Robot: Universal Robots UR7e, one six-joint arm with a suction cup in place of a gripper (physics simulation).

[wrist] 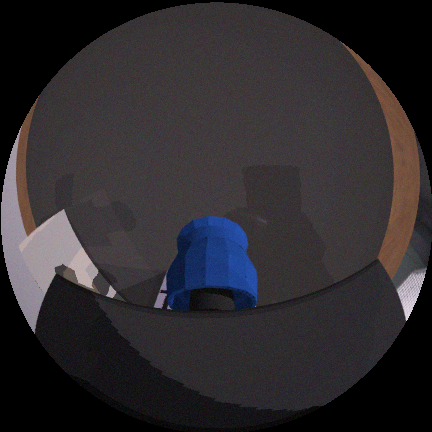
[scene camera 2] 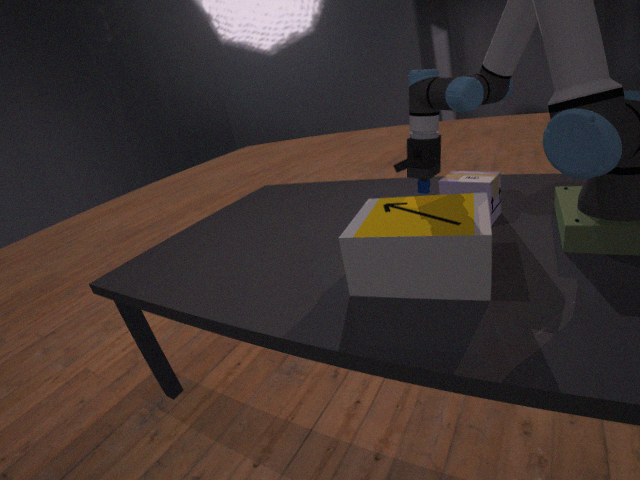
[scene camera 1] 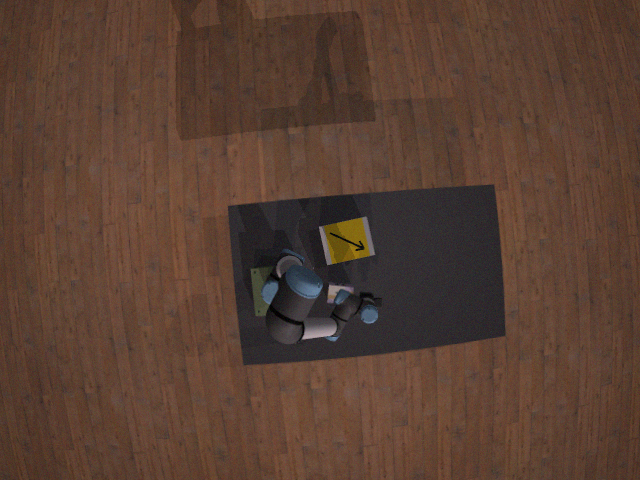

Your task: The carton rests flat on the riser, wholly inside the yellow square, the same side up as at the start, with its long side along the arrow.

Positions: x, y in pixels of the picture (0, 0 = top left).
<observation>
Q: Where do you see the suction cup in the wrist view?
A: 211, 252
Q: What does the riser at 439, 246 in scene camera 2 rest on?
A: The table.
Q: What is the suction cup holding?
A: Nothing.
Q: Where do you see a carton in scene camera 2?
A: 456, 182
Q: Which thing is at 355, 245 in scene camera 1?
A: A riser.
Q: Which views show the riser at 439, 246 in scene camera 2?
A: The wrist view, scene camera 2 and scene camera 1: all of them.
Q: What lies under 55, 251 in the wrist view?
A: A riser.
</observation>
